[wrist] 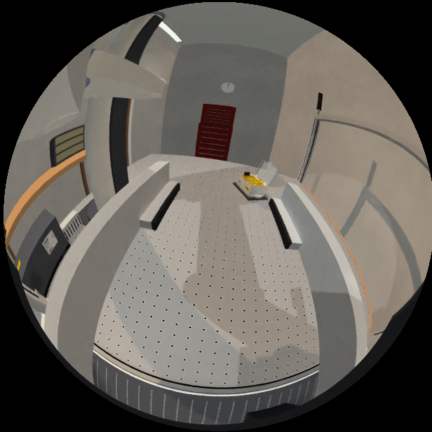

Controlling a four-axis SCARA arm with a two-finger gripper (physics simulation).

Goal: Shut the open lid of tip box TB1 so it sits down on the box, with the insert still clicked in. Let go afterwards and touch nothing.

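The tip box (258, 189) is small in the wrist view, beyond the fingers and right of centre. It is white and sits on a dark base. Its lid (267, 172) is clear grey and stands open, tilted up at the box's far right side. The yellow insert (254, 180) shows in the top of the box; whether it is clicked in is too small to tell. My gripper (227, 182) is shut with nothing between its fingers, a gap still showing between the black pads. It is well apart from the box and lid. No label can be read.
The perforated table (220, 260) spreads below the fingers, with a ribbed dark strip (200, 407) along its near edge. A dark device (44, 250) stands at the left, near an orange rail (37, 187). A signal post (308, 147) stands behind the right finger.
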